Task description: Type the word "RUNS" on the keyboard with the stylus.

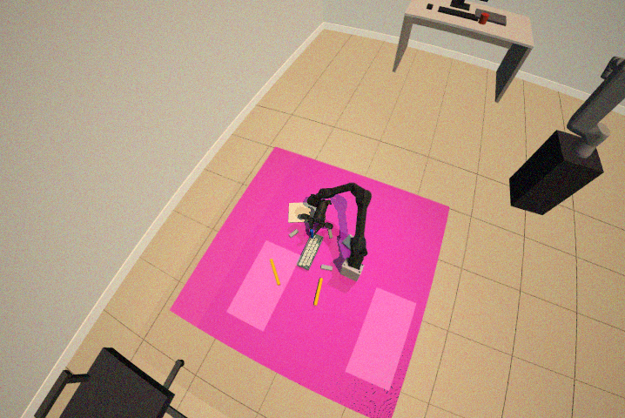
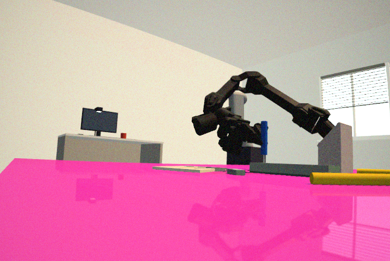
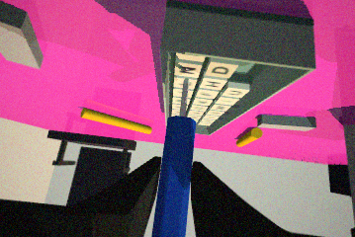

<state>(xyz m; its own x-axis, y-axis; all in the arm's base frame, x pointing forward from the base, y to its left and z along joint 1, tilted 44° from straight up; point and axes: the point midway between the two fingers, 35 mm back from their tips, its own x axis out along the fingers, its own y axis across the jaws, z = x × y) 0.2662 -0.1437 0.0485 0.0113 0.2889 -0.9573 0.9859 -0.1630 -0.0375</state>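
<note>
The grey block is 9 cm behind my gripper tip, 7 cm to the right of it and 7 cm below it. The rest, counted from my gripper tip: blue stylus 1 cm below; then stylus tip 5 cm below; then beige pad 16 cm to the right, 11 cm ahead, 7 cm below.
</note>
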